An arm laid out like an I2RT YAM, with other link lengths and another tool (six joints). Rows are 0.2 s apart.
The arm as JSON. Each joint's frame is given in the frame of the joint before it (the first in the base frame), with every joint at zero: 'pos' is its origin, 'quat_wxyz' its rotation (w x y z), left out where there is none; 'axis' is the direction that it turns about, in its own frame. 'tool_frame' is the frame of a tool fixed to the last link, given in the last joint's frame.
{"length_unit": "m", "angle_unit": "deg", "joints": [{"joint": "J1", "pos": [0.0, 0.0, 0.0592], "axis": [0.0, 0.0, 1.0]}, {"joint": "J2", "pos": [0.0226, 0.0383, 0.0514], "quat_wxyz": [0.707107, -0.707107, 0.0, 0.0], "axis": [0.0, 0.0, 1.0]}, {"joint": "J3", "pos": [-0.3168, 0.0, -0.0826], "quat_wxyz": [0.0, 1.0, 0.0, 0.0], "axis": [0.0, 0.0, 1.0]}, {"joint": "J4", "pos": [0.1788, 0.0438, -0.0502], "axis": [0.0, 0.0, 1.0]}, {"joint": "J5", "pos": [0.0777, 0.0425, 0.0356], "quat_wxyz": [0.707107, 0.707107, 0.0, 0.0], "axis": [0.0, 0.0, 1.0]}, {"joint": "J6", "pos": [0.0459, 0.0, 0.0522], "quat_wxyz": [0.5, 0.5, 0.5, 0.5], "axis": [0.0, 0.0, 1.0]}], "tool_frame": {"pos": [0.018, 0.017, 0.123], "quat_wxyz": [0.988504, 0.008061, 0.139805, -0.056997]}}
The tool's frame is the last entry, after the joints.
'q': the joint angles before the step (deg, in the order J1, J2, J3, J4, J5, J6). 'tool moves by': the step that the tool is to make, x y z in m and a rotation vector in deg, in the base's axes. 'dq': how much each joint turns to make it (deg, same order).
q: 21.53 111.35 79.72 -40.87 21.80 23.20
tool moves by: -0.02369 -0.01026 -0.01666 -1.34 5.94 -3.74
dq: -0.44 1.68 -1.40 -4.31 -0.10 3.69
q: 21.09 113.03 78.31 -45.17 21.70 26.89
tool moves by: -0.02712 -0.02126 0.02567 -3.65 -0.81 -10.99
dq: -0.17 -2.90 2.01 -10.09 5.10 11.23
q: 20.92 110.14 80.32 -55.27 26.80 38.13
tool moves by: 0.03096 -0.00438 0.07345 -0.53 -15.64 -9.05
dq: 0.09 -3.09 15.19 -8.53 7.55 9.23
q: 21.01 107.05 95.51 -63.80 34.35 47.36
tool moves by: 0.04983 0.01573 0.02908 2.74 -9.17 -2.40
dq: -0.09 5.00 14.85 -1.67 1.43 2.39
